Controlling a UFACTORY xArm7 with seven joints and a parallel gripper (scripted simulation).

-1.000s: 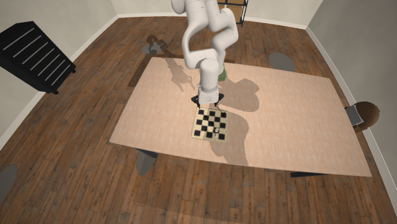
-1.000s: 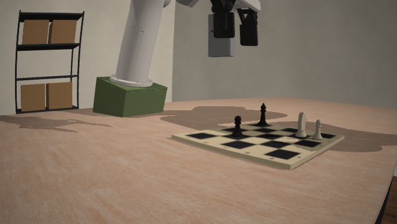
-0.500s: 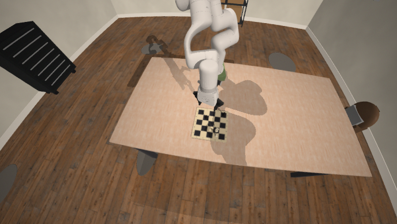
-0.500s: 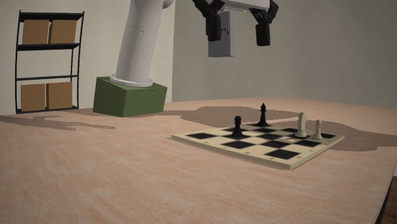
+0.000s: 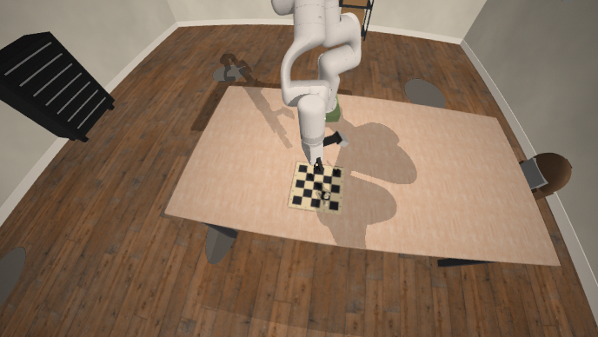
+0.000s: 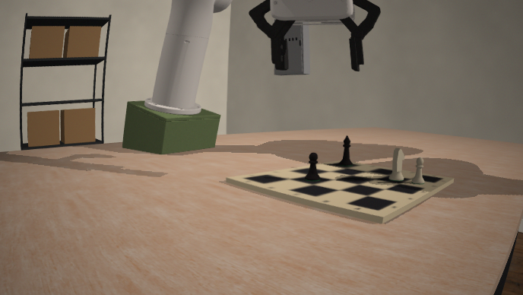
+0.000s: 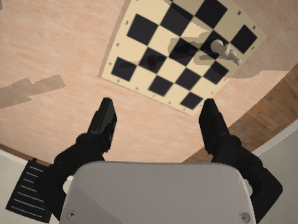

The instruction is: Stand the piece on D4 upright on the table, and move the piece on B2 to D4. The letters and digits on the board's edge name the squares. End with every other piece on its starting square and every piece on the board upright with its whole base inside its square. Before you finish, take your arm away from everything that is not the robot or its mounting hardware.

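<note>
Right now the black pawn is 1 cm to the right of my hand and 13 cm below it. From my hand the other things lie so: chessboard: 3 cm ahead, 4 cm to the left, 14 cm below; white knight: 6 cm ahead, 8 cm to the left, 12 cm below; black bishop: 5 cm behind, 10 cm to the left, 12 cm below.
</note>
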